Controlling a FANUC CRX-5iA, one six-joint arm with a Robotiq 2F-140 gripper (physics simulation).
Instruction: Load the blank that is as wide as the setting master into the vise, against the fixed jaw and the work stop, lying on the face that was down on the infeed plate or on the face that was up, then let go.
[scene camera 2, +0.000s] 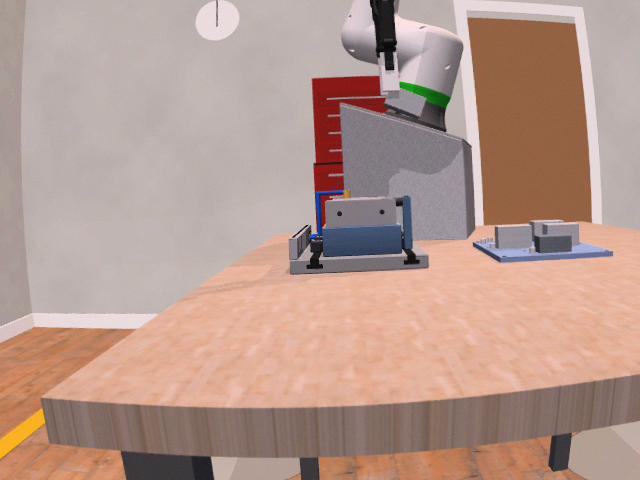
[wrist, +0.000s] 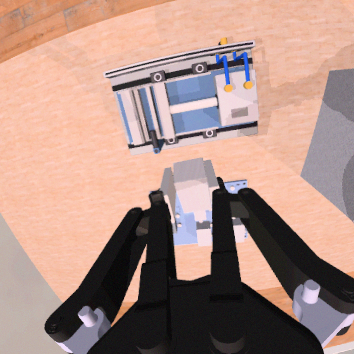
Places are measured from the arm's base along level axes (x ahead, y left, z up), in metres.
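Pixels of known places: gripper, fingertip midpoint: (scene camera 2: 390, 93) (wrist: 189, 174); arm's base, origin of the base link: (scene camera 2: 414, 125).
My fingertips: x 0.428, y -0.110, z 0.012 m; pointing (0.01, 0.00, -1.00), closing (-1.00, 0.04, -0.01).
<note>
Ahead of a thing's pixels: the offset from my fingertips to its middle. "spot": to the spot under its first point.
My gripper (scene camera 2: 389, 82) (wrist: 189, 174) is shut on a light grey block-shaped blank @(dx +0.001, dy +0.023, dz -0.016 m) (scene camera 2: 409, 103) (wrist: 191, 179). The blank is held high above the table, apart from the vise, and looks tilted in the scene view. The vise @(dx -0.008, dy -0.064, dz -0.216 m) (scene camera 2: 361, 264) (wrist: 194, 106) stands beyond the fingertips in the wrist view, with a stretch of table between it and the blank in that picture. No blank shows between its jaws. The blue infeed plate @(spot: dx +0.152, dy +0.279, dz -0.258 m) (scene camera 2: 589, 252) (wrist: 185, 231) is partly hidden behind the blank and fingers in the wrist view. It bears light blocks and a darker grey block @(dx +0.109, dy +0.231, dz -0.245 m) (scene camera 2: 553, 243).
Blue bent rods with yellow ends @(spot: dx -0.088, dy -0.099, dz -0.156 m) (wrist: 226, 72) rise at the vise's light block @(dx -0.102, dy -0.053, dz -0.188 m) (wrist: 238, 106). A blue upright @(spot: dx +0.073, dy +0.005, dz -0.206 m) (scene camera 2: 407, 222) stands at the vise's right in the scene view. The grey robot pedestal (scene camera 2: 413, 175) (wrist: 330, 145) and a red drawer cabinet (scene camera 2: 326, 134) are behind.
</note>
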